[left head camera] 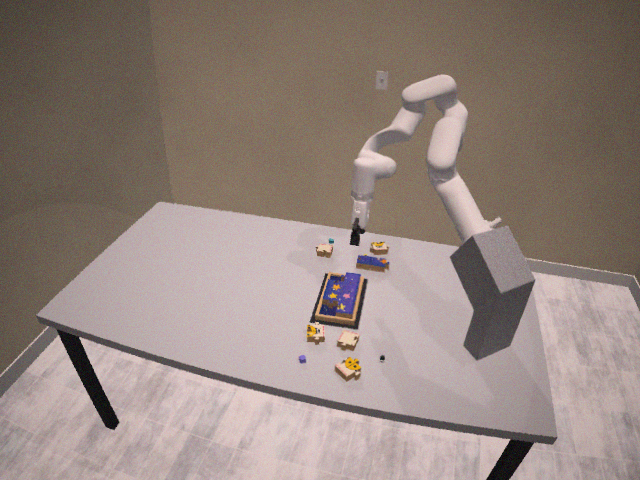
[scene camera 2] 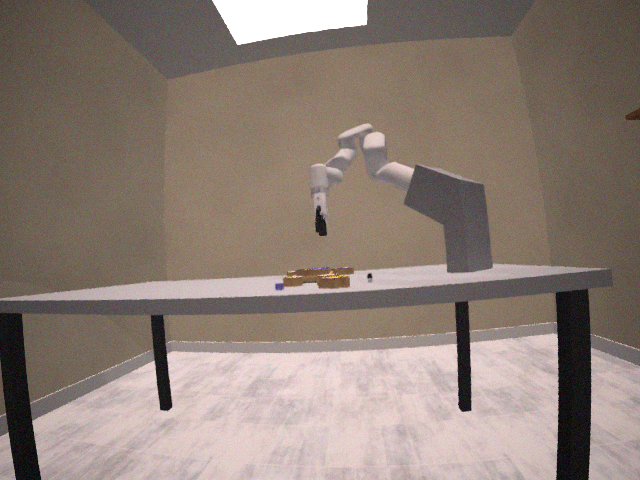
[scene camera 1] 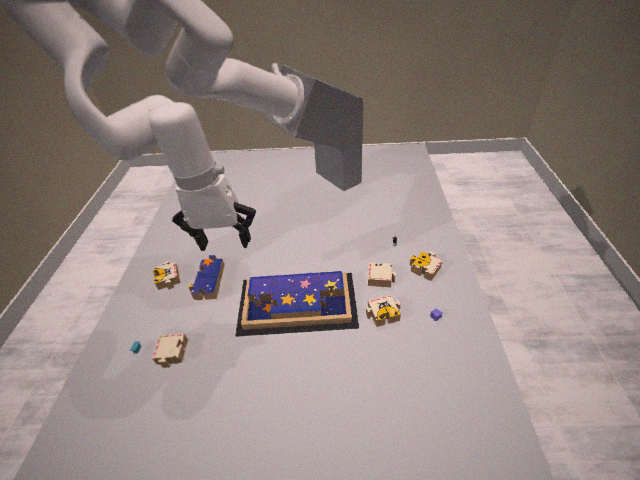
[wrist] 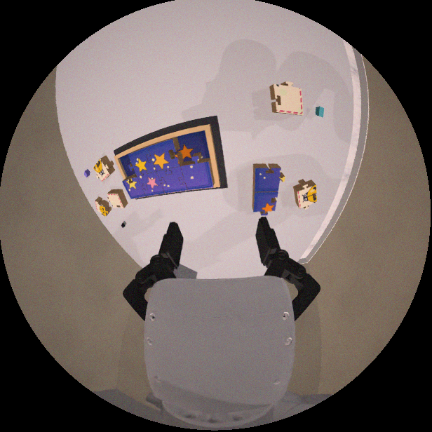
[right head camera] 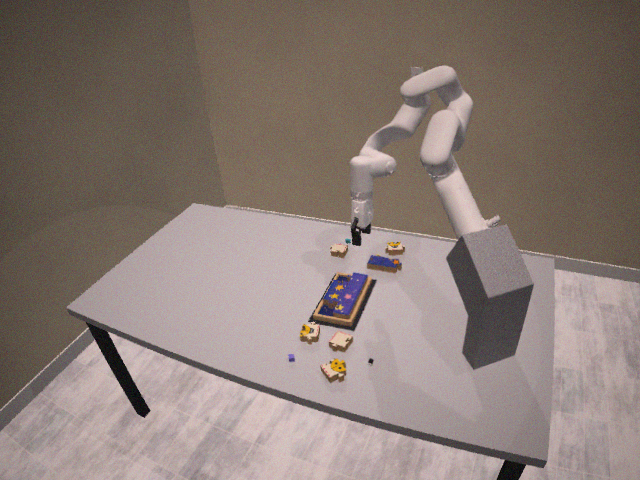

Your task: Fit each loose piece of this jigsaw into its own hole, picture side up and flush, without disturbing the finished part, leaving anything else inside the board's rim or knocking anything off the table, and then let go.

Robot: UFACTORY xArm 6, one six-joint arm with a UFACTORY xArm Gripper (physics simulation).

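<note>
The jigsaw board (left head camera: 334,319) (scene camera 1: 297,323) (wrist: 212,155) has a wooden rim and a finished blue star picture. In scene camera 1, sunken gaps show at its front left and front right. A loose blue piece (left head camera: 372,262) (right head camera: 383,263) (scene camera 1: 207,279) (wrist: 265,189) with an orange star lies picture side up on the table, left of the board in scene camera 1. My gripper (left head camera: 355,241) (right head camera: 356,241) (scene camera 1: 224,244) (scene camera 2: 321,233) (wrist: 218,228) is open and empty, high above the table near the loose blue piece.
Cream pieces (scene camera 1: 170,349) (scene camera 1: 381,274) and yellow-and-cream pieces (scene camera 1: 165,274) (scene camera 1: 426,264) (scene camera 1: 383,310) lie on both sides of the board. A teal block (scene camera 1: 135,346), a purple block (scene camera 1: 436,314) and a small black object (scene camera 1: 394,240) lie farther out. The grey arm pedestal (scene camera 1: 338,134) stands behind.
</note>
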